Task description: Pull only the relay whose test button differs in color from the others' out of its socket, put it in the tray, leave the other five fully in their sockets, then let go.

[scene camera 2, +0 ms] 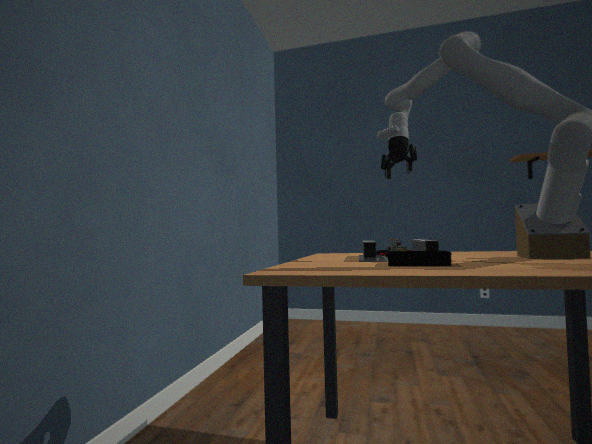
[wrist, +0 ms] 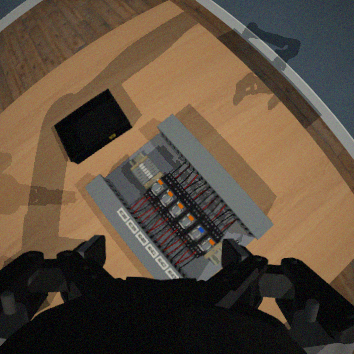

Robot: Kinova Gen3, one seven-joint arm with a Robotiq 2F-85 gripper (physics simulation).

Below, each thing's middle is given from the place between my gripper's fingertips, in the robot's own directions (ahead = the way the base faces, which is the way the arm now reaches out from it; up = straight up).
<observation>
I see my gripper 10 mm short of the grey panel (wrist: 166, 159), 40 mm to the right of it and 310 mm above it. The rest, counted from my hand: black tray (wrist: 106, 116): 70 mm behind, 310 mm to the left, 310 mm below.
</observation>
